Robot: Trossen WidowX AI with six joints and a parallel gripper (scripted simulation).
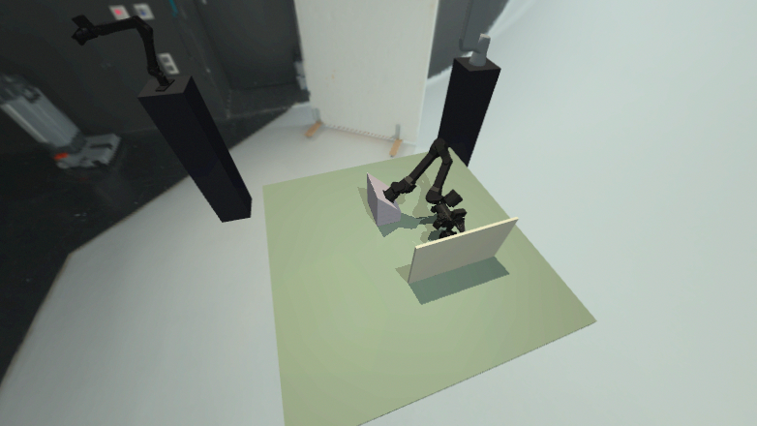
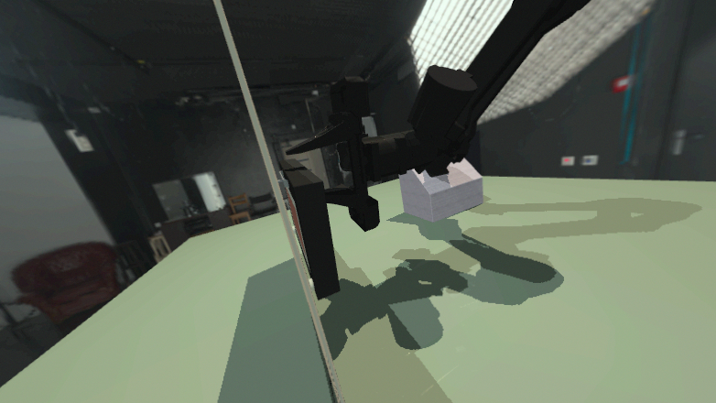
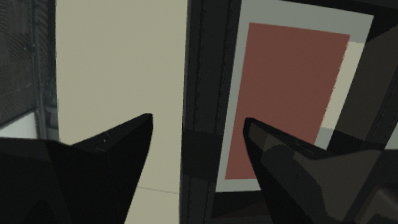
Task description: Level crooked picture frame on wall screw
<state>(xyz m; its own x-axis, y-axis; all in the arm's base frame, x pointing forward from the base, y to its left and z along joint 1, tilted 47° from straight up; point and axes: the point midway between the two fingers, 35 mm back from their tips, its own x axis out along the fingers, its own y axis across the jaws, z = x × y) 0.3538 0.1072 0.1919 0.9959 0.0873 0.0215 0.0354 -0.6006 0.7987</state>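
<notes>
Right now the picture frame is 1 cm ahead of my gripper tip, 1 cm to the right of it and 5 cm below it. Round my gripper tip: wall panel 2 cm ahead, 6 cm below.
</notes>
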